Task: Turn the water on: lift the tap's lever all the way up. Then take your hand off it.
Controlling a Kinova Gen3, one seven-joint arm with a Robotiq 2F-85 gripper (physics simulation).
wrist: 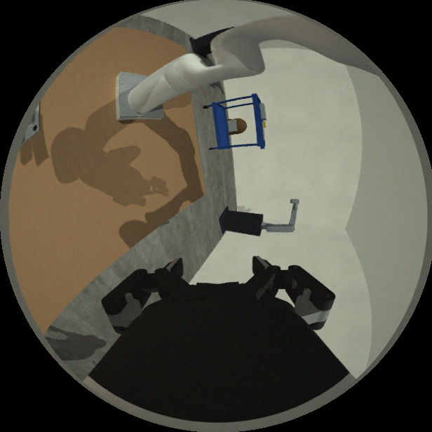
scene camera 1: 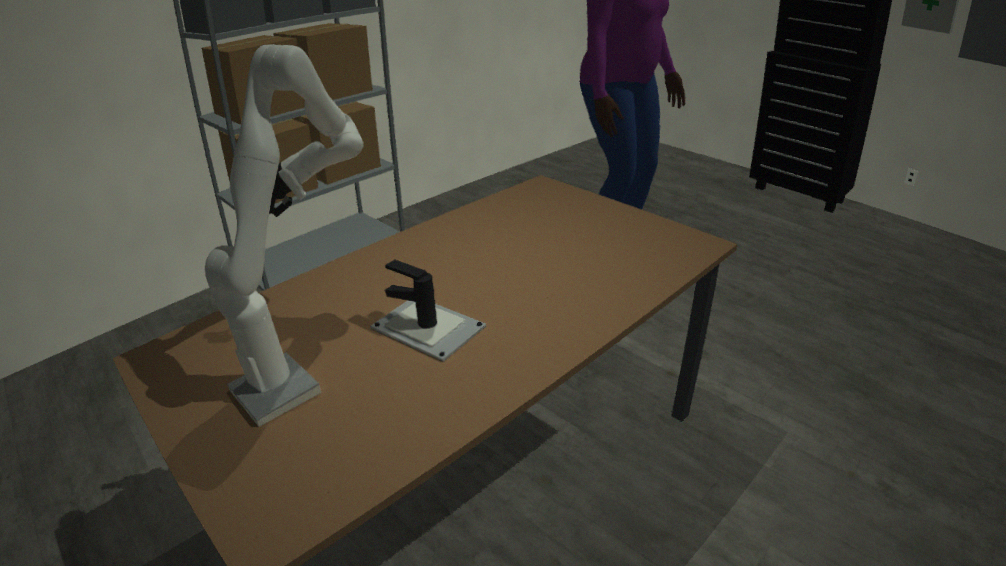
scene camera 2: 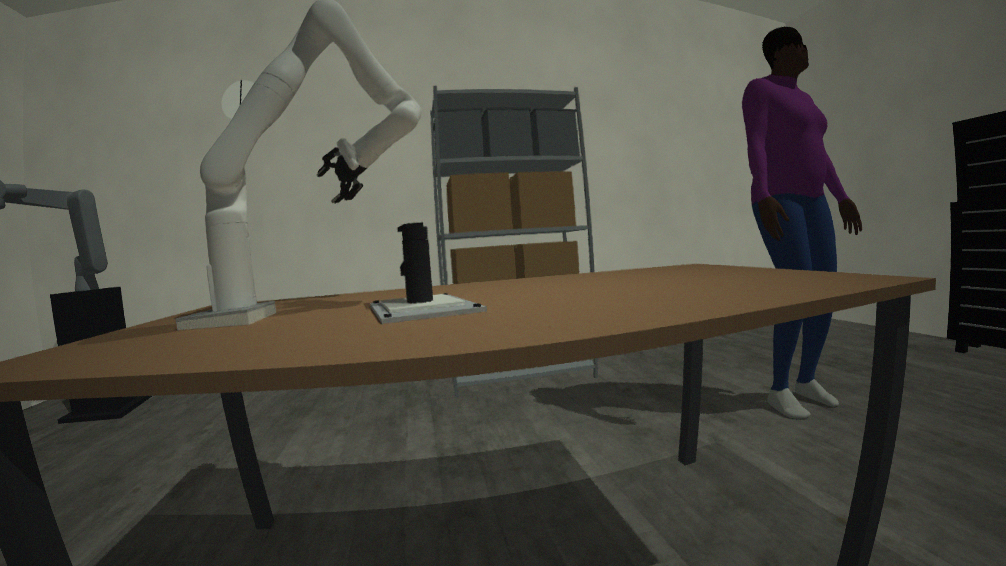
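Pixels of known places: gripper, fingertip midpoint: [scene camera 2: 326, 188]; arm's base at its link origin: [scene camera 1: 270, 376] [scene camera 2: 236, 307].
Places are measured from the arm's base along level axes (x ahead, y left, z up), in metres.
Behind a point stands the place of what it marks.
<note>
The black tap [scene camera 1: 425, 306] @[x 0.367, y -0.157, z 0.054 m] [scene camera 2: 418, 267] @[x 0.382, y -0.164, z 0.051 m] stands upright on a pale plate on the table. Its flat lever [scene camera 1: 406, 268] @[x 0.381, y -0.089, z 0.131 m] [scene camera 2: 412, 227] @[x 0.377, y -0.161, z 0.122 m] sticks out from the top, roughly level, above the short spout [scene camera 1: 400, 292] @[x 0.369, y -0.070, z 0.062 m]. In the scene camera 1 view both point left. My gripper [scene camera 2: 328, 186] @[x 0.199, y 0.304, z 0.279 m] [wrist: 217, 265] is open and empty, in the air higher than the tap, on its robot-base side, clear of the lever. In the scene camera 1 view the arm hides part of the gripper. In the wrist view the tap does not show; a plate corner [wrist: 33, 128] shows at the left edge.
The robot base [scene camera 1: 303, 394] @[x 0.014, y -0.108, z -0.004 m] [wrist: 121, 97] stands on the wooden table [scene camera 1: 534, 267] @[x 0.785, y -0.189, z -0.025 m] [scene camera 2: 633, 302] @[x 0.684, y -0.360, z -0.025 m]. Behind are a shelf rack with boxes, a person [scene camera 1: 626, 49] [scene camera 2: 791, 147] and a black drawer cabinet [scene camera 1: 816, 112]. A grey arm on a black stand [scene camera 2: 87, 313] [wrist: 242, 222] stands apart.
</note>
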